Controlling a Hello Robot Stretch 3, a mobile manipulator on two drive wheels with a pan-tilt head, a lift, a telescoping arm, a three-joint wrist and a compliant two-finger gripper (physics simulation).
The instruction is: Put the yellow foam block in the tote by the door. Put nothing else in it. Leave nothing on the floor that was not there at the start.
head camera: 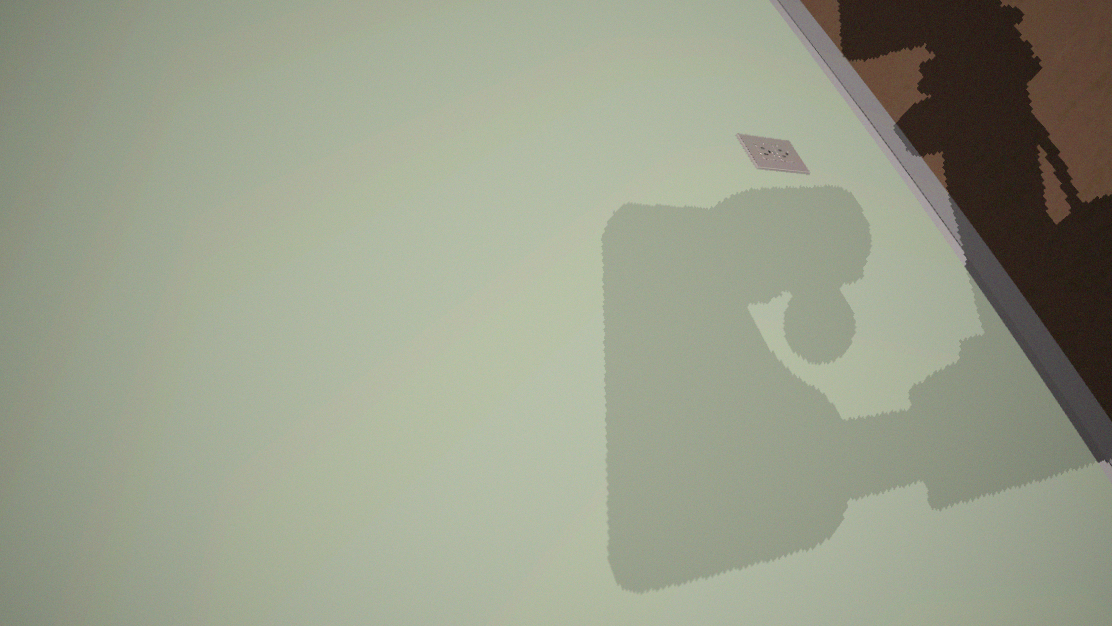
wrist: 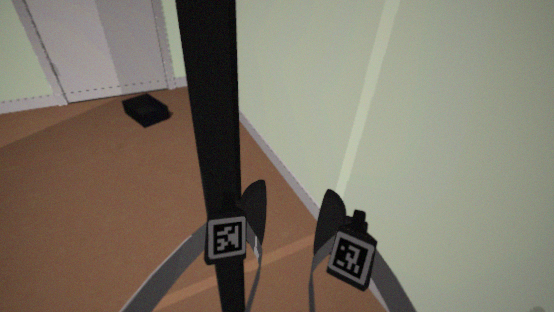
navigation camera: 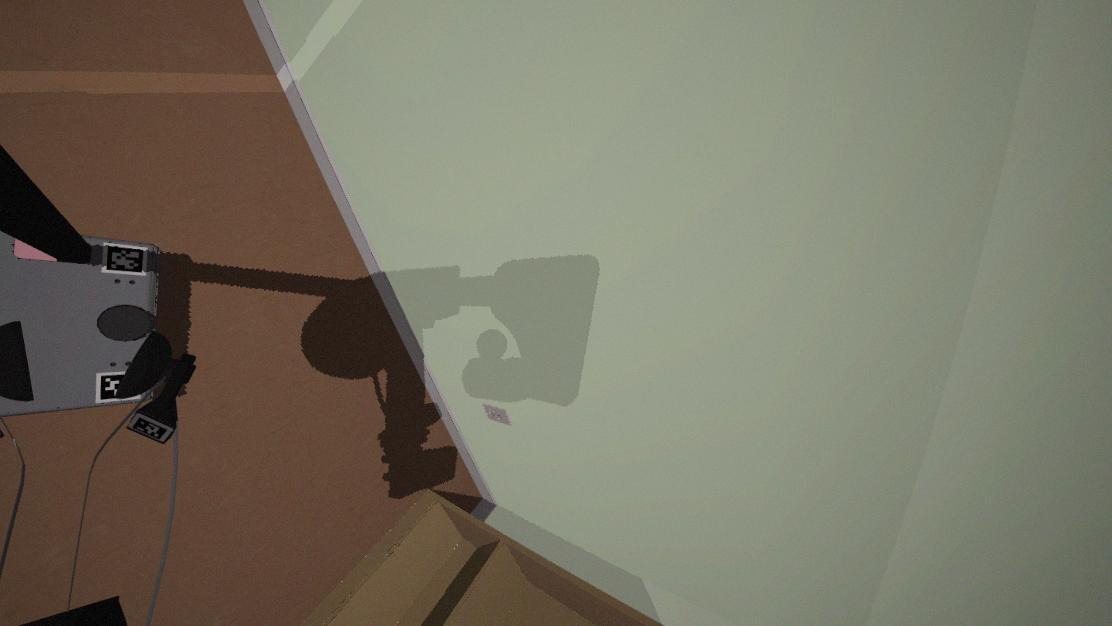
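Where they show: gripper, between the fingertips: (wrist: 292, 207) (navigation camera: 92, 330); robot's base, origin of its link: (navigation camera: 124, 319).
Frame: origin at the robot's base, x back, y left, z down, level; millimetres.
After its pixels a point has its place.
The yellow foam block does not show in these views. In the wrist view a small black box (wrist: 145, 110) {x 1026, y 1766, z -4 mm}, which looks like the tote, sits on the brown floor by a pale door (wrist: 90, 45) {x 1412, y 1939, z -424 mm}. My gripper (wrist: 292, 207) {x -3, y 32, z -936 mm} (navigation camera: 81, 363) is open, with nothing between its fingertips. In the navigation view its fingers hang over or near my grey base (navigation camera: 62, 303) {x 76, y 36, z -160 mm}, and part of the gripper is cut off by the left edge. In the wrist view the box is well beyond the gripper, to the upper left.
My black mast (wrist: 212, 100) {x 65, y 116, z -967 mm} stands upright just left of the gripper's middle. A green wall (head camera: 350, 311) {x -722, y -76, z -1095 mm} (navigation camera: 739, 233) {x -574, y 190, z -1182 mm} (wrist: 450, 125) {x -410, y 484, z -755 mm} with an outlet (head camera: 772, 153) {x -846, y -309, z -408 mm} (navigation camera: 496, 413) {x -839, y -302, z -410 mm} runs close to the base. A wooden shelf unit (navigation camera: 412, 536) {x -716, y -825, z -100 mm} stands in the corner, at the bottom of the navigation view.
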